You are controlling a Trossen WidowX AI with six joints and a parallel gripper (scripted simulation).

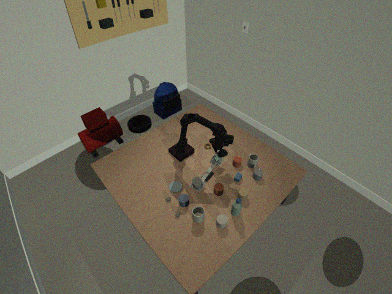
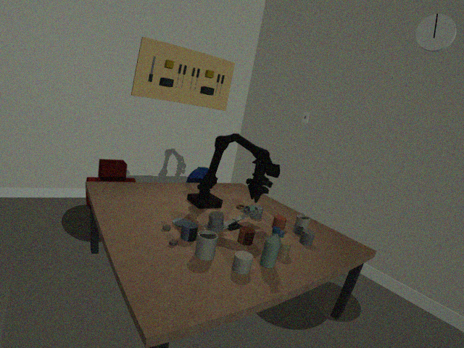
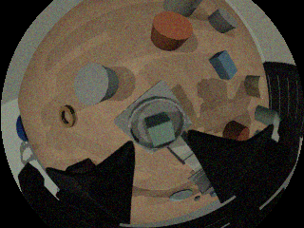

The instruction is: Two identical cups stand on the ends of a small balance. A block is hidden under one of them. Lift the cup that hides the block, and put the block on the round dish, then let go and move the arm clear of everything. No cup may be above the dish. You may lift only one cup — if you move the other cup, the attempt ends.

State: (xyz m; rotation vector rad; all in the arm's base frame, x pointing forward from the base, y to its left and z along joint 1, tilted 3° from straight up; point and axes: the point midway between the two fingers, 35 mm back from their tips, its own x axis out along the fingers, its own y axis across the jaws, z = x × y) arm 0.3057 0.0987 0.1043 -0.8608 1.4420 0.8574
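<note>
Now: the round pale-blue dish 36 cm to the right of my gripper tip, 13 cm below it and 12 cm behind it. The rest, counted from my gripper tip: blue cylinder 41 cm to the right, 9 cm below, 2 cm ahead; then bottle 35 cm ahead, 26 cm to the right, 2 cm below.
</note>
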